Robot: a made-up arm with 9 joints. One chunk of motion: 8 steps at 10 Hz.
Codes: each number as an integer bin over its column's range. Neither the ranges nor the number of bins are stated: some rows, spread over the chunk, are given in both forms.
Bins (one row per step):
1: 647 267 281 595 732 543 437 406 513
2: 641 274 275 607 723 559 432 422 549
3: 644 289 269 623 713 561 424 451 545
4: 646 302 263 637 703 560 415 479 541
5: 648 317 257 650 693 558 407 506 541
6: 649 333 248 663 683 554 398 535 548
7: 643 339 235 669 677 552 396 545 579
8: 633 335 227 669 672 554 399 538 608
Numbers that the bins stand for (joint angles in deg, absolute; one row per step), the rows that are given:
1: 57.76 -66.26 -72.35 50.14 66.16 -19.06 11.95 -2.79 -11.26
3: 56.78 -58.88 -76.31 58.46 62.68 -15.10 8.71 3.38 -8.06
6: 58.42 -44.12 -83.23 70.35 57.17 -16.64 2.24 14.89 -7.76
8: 53.18 -43.45 -90.16 72.13 55.15 -16.64 2.49 15.30 -1.78
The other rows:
2: 55.80 -63.92 -74.33 53.71 64.51 -15.54 10.70 -0.60 -7.66
4: 57.43 -54.52 -78.29 62.62 60.84 -15.32 6.47 7.21 -8.46
5: 58.09 -49.49 -80.26 66.48 59.01 -15.76 4.48 10.92 -8.46
7: 56.45 -42.11 -87.52 72.13 56.07 -17.08 1.74 16.26 -4.67

